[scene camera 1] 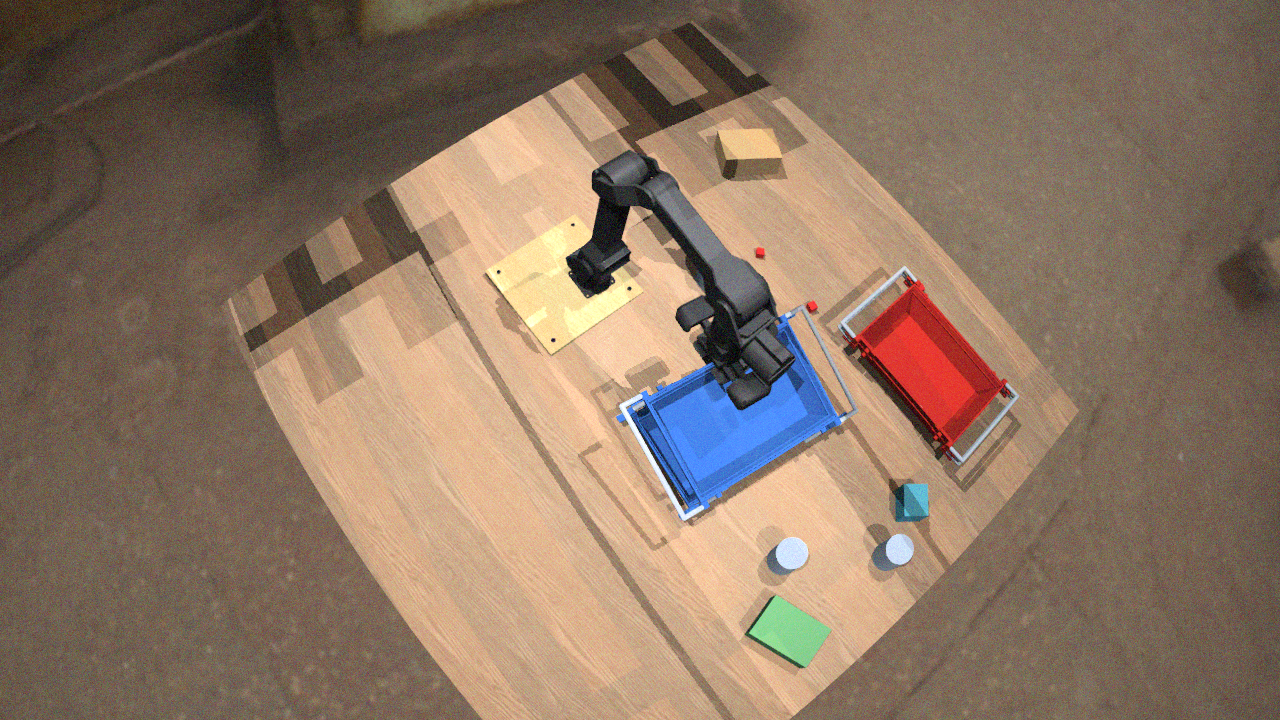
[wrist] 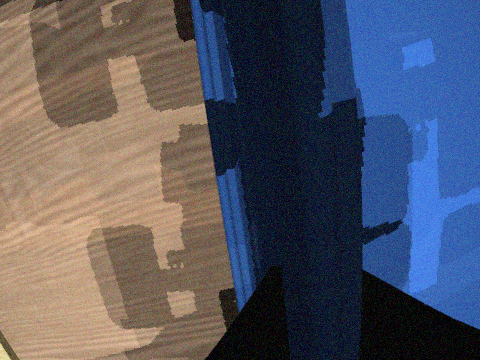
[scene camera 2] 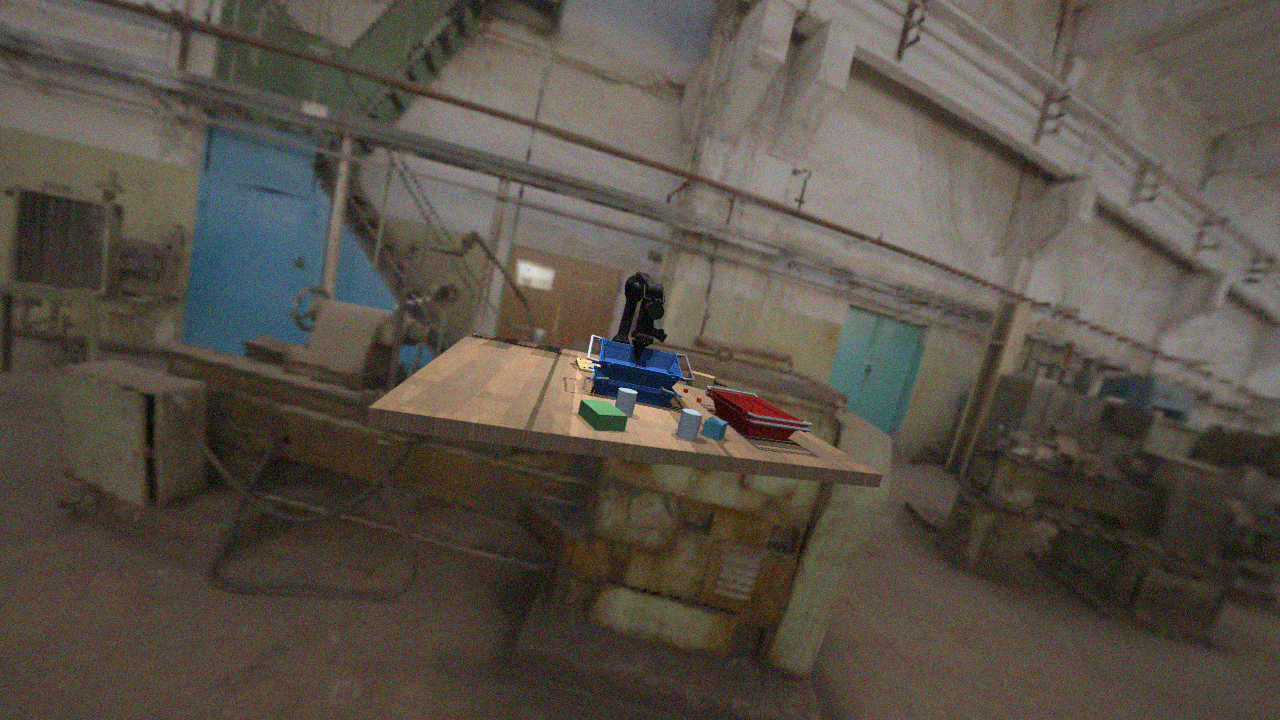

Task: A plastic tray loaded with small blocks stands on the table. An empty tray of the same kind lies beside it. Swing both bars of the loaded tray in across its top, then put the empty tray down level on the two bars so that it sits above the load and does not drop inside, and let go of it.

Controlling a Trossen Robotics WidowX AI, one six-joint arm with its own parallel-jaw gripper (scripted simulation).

Labels:
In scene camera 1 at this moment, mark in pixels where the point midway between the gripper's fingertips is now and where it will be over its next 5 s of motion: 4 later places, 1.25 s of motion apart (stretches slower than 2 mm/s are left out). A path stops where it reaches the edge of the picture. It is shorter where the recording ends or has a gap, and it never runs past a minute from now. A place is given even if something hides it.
My gripper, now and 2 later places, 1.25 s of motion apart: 715, 373; 710, 375; 706, 376

